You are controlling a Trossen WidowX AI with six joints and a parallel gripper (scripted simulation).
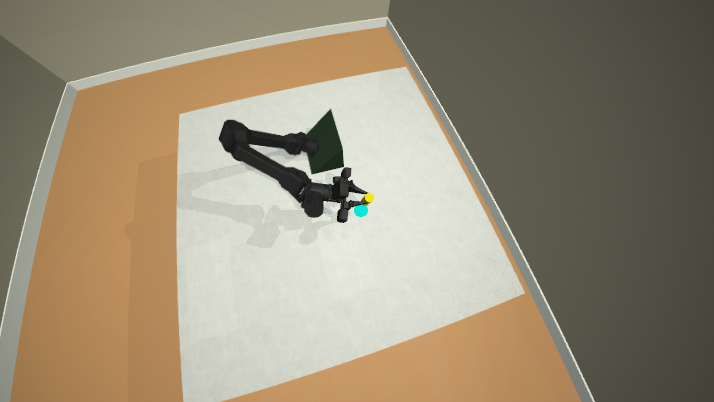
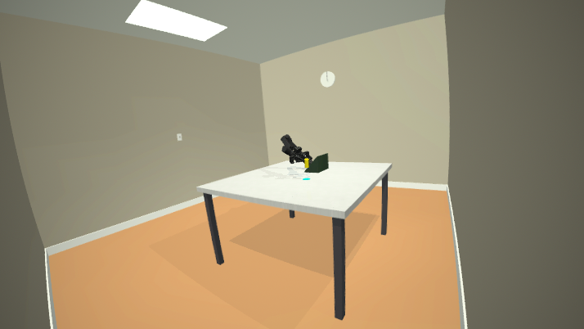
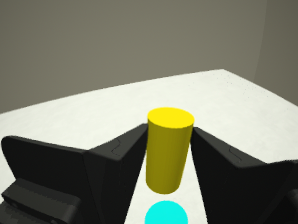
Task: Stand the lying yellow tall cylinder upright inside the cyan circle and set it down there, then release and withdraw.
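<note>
Now: gripper tip 15 cm above the cyan circle, 1 cm to the left of it and 1 cm past it. Round my gripper tip: yellow tall cylinder: 2 cm below.
</note>
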